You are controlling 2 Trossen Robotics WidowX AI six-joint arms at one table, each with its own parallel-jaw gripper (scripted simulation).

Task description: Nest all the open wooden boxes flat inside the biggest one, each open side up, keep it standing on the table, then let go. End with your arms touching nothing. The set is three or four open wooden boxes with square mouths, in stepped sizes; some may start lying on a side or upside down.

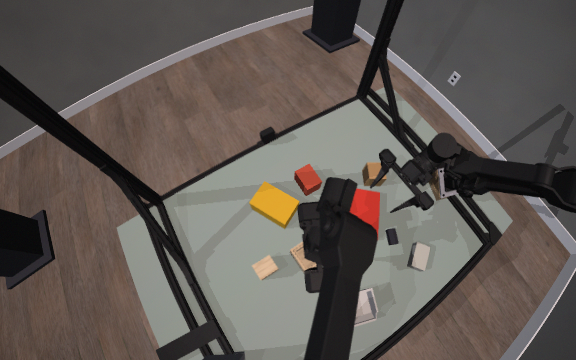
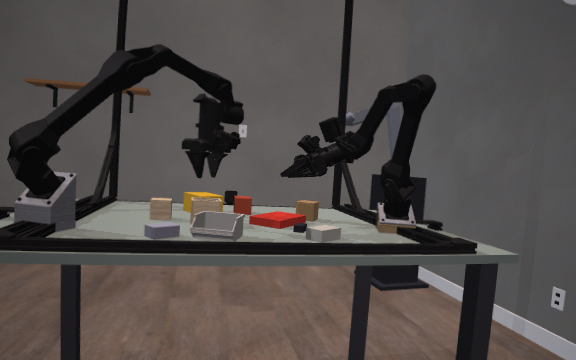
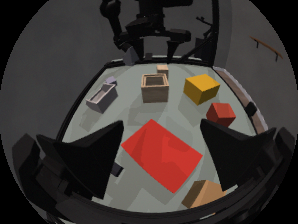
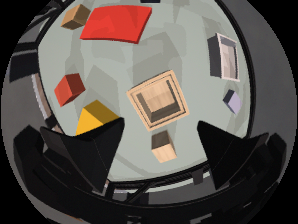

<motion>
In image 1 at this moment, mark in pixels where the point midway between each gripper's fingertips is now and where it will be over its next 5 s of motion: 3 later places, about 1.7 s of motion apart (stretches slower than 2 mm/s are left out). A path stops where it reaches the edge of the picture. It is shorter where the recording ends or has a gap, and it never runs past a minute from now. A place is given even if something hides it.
The left gripper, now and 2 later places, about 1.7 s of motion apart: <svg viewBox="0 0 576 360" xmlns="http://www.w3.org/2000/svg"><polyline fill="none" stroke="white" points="380,200 411,218 368,203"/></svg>
The right gripper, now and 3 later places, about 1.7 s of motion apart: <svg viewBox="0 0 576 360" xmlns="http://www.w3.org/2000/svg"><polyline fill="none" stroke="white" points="312,251 265,265 267,266 266,267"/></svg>
</motion>
